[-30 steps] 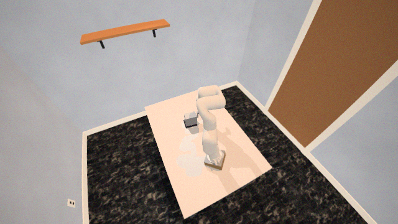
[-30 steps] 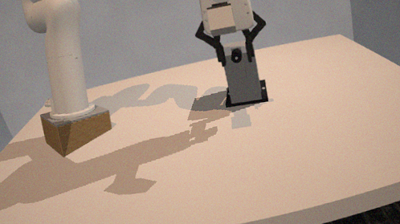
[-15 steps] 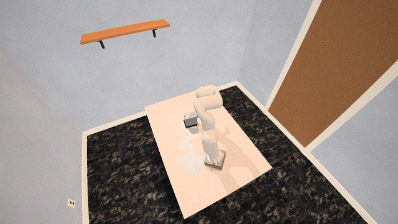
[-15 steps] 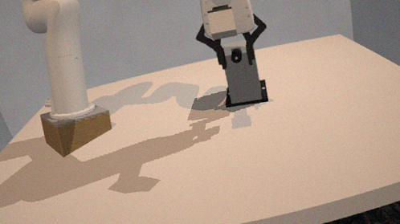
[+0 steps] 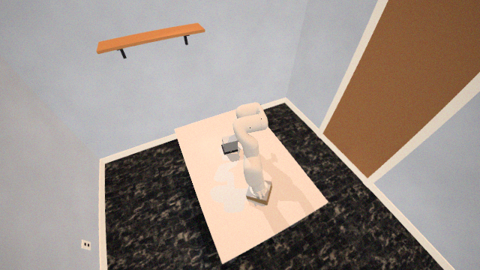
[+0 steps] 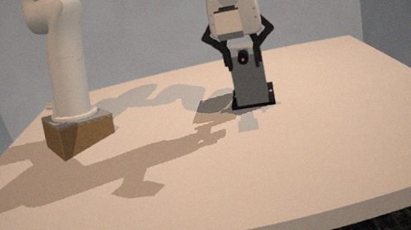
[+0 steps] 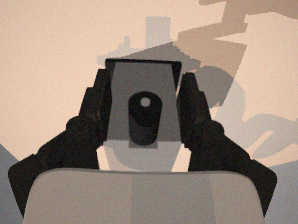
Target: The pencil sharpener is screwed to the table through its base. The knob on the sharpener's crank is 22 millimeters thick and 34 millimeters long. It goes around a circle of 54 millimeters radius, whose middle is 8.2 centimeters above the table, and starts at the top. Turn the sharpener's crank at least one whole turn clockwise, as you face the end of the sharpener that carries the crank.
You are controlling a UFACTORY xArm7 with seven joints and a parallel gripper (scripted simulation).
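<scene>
Now: the black crank knob 20 mm to the left of my hand.
</scene>
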